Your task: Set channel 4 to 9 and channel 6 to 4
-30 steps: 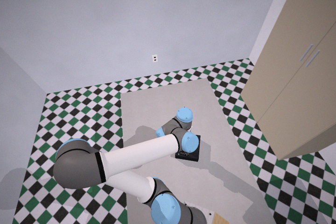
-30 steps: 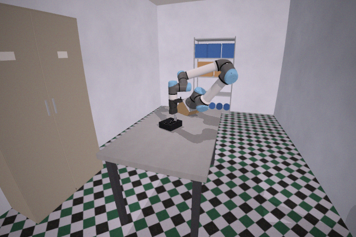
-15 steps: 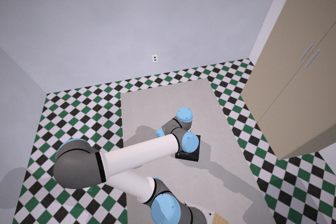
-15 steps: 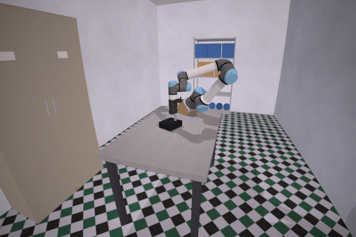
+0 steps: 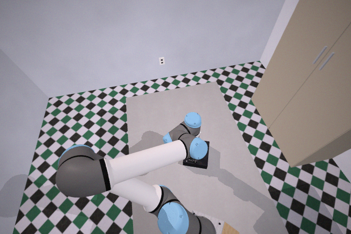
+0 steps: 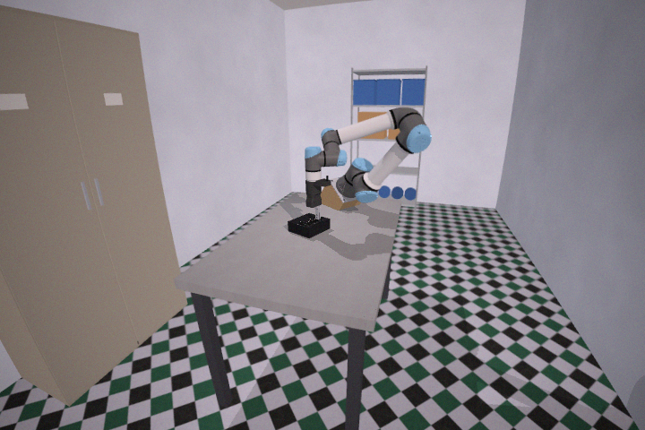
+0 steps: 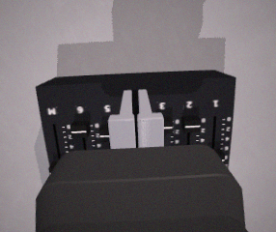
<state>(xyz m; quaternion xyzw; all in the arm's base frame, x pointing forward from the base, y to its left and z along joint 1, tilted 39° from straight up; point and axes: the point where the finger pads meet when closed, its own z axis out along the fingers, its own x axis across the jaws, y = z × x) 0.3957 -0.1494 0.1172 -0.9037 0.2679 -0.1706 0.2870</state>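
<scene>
The channel 5 cap lies 3 cm behind my hand, 1 cm to the right of it and 3 cm below it. Round my hand: channel 6 cap: 5 cm behind, 3 cm below; channel 3 cap: 1 cm ahead, 3 cm to the right, 3 cm below; channel 2 cap: 3 cm ahead, 4 cm to the right, 3 cm below.
</scene>
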